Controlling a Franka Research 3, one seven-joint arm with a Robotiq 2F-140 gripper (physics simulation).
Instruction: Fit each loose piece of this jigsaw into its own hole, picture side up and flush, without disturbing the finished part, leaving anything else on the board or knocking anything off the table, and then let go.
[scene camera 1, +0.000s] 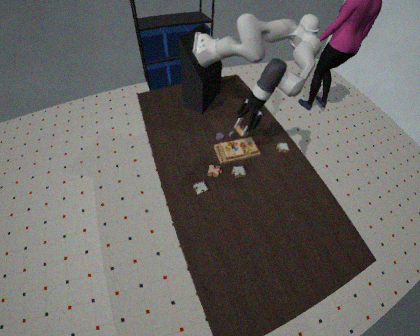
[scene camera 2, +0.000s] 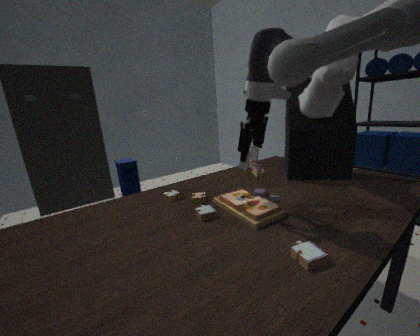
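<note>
My gripper (scene camera 1: 248, 125) (scene camera 2: 249, 162) is shut on a jigsaw piece (scene camera 1: 241, 129) (scene camera 2: 256, 169), held tilted above the table behind the board. The wooden jigsaw board (scene camera 1: 222, 160) (scene camera 2: 242, 218) lies flat, with the finished picture part on it. Loose pieces lie apart on the table: a pale one (scene camera 1: 283, 147) (scene camera 2: 309, 254) off one end of the board, a pale one (scene camera 1: 238, 171) (scene camera 2: 205, 212) beside its long side, a picture-coloured one (scene camera 1: 214, 170) (scene camera 2: 199, 197), and a pale one (scene camera 1: 200, 187) (scene camera 2: 172, 195) farthest off. The holes are too small to make out.
A small purple thing (scene camera 1: 220, 135) (scene camera 2: 260, 192) and a small grey-blue thing (scene camera 1: 232, 133) (scene camera 2: 273, 198) lie behind the board. A black block (scene camera 1: 194, 80) (scene camera 2: 320, 150) stands near the arm's base on the dark table (scene camera 1: 260, 240) (scene camera 2: 150, 265). A person (scene camera 1: 350, 30) stands beyond the table.
</note>
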